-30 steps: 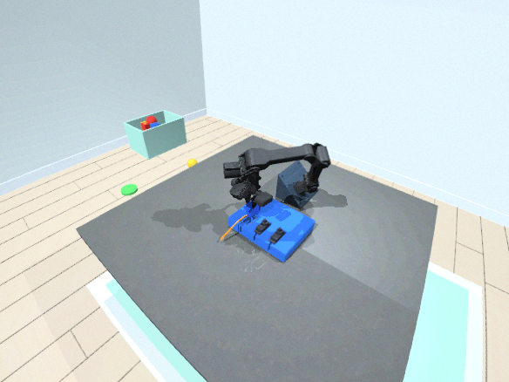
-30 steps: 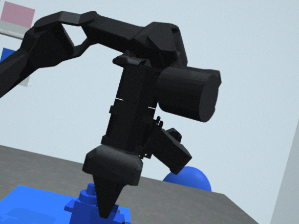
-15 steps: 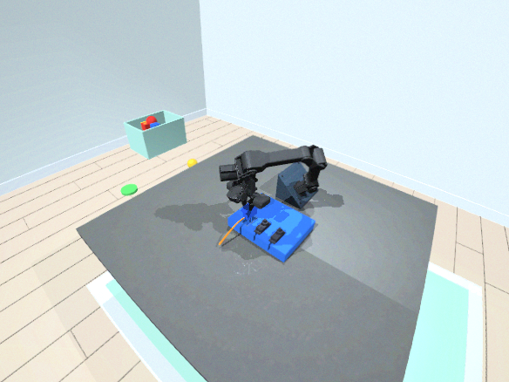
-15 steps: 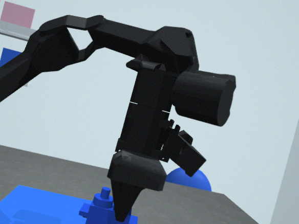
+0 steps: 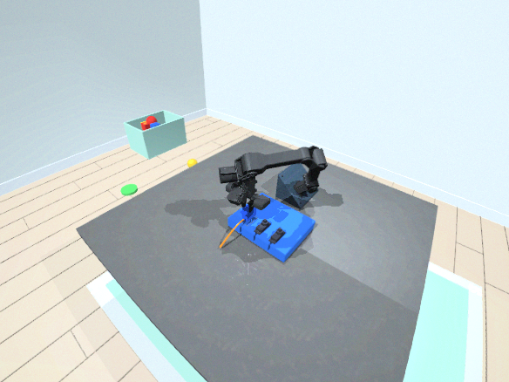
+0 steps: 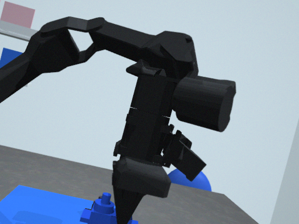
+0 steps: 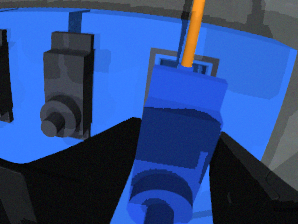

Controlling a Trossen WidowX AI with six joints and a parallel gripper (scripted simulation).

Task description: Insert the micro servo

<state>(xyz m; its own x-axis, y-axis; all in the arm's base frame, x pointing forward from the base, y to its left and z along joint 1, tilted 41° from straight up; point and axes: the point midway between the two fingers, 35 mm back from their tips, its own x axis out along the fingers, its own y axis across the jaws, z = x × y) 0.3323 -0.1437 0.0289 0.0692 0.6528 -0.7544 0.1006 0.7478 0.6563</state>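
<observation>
My gripper tip is now 11 cm past the blue deck, 9 cm to the right of it and 9 cm above it.
</observation>
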